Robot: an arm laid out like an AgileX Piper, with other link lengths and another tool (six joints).
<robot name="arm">
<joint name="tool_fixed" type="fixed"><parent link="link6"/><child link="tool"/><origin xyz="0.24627 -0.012 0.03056" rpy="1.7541 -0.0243 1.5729"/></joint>
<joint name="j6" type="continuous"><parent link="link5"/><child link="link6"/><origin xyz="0.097 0 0.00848" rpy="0 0 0"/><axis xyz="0.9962 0 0.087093"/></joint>
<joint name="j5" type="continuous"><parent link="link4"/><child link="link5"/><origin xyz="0 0 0" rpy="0 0 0"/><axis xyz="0 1 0"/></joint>
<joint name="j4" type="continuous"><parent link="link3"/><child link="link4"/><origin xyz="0.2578 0 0.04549" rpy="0 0 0"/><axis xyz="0.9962 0 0.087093"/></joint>
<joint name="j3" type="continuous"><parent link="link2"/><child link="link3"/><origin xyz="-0.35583 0 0.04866" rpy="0 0 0"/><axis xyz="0 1 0"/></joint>
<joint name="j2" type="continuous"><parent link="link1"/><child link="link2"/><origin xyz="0 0 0" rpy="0 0 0"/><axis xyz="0 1 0"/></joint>
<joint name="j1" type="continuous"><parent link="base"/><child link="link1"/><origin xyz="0 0 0.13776" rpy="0 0 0"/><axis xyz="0 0 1"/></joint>
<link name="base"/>
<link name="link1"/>
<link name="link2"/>
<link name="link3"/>
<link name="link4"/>
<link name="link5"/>
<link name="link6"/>
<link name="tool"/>
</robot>
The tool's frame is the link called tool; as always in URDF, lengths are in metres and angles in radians. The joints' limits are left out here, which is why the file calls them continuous.
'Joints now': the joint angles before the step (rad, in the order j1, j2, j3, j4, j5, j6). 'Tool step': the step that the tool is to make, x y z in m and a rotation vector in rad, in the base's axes. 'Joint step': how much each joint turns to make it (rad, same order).
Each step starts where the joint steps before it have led.
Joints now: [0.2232 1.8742 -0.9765 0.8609 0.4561 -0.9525]
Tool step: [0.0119 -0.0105 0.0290 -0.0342 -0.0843 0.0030]
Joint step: [0.0048 -0.0672 0.0059 -0.0702 -0.0368 0.0379]
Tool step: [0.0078 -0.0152 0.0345 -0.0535 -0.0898 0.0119]
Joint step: [0.0048 -0.0827 0.0037 -0.1385 -0.0249 0.0858]
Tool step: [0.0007 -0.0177 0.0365 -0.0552 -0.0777 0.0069]
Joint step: [0.0024 -0.0922 0.0025 -0.1729 0.0022 0.1215]
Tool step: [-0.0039 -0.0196 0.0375 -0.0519 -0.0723 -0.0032]
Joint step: [0.0010 -0.0973 0.0022 -0.1700 0.0195 0.1242]
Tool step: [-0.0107 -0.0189 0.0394 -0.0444 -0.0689 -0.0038]
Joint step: [-0.0001 -0.1074 0.0024 -0.1360 0.0403 0.0924]
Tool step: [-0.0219 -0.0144 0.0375 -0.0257 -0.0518 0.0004]
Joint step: [-0.0001 -0.1186 0.0012 -0.0747 0.0709 0.0445]
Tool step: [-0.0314 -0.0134 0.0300 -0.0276 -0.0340 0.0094]
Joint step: [0.0000 -0.1232 0.0014 -0.0439 0.0951 0.0094]
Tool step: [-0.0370 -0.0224 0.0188 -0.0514 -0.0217 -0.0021]
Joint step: [-0.0002 -0.1264 0.0109 -0.0658 0.1062 0.0141]
